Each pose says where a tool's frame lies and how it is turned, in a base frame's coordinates. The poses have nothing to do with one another.
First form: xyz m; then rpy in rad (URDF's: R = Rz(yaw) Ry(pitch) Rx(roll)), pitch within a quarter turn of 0, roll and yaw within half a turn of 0.
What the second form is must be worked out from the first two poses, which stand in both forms.
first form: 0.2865 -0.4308 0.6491 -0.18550 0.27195 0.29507
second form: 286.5 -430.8 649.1 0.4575 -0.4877 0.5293 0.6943
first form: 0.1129 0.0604 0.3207 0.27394 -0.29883 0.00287
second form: 112.9 60.4 320.7 0.4050 0.6724 -0.7323 0.1081
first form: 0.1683 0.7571 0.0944 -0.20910 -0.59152 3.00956
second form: 168.3 757.1 94.4 2.9551 0.2839 -0.1193 0.9514
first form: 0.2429 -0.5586 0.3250 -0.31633 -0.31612 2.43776
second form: 242.9 -558.6 325.0 2.4063 0.0989 -0.2139 0.9718
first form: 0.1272 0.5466 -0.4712 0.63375 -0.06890 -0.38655
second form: 127.2 546.6 -471.2 0.7305 0.8380 -0.2574 -0.4812
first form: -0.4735 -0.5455 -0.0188 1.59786 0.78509 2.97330
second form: -473.5 -545.5 -18.8 2.4747 -0.2225 0.7220 0.6552
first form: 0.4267 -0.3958 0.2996 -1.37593 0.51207 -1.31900
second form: 426.7 -395.8 299.6 1.6209 -0.5045 0.7328 -0.4566
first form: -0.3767 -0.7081 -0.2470 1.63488 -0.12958 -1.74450
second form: -376.7 -708.1 -247.0 2.1512 0.4934 -0.6658 -0.5596
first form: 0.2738 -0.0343 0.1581 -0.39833 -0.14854 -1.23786
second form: 273.8 -34.3 158.1 1.3275 -0.3293 0.0896 -0.9399
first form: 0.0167 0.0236 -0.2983 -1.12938 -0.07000 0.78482
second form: 16.7 23.6 -298.3 1.3290 -0.7830 -0.3760 0.4955
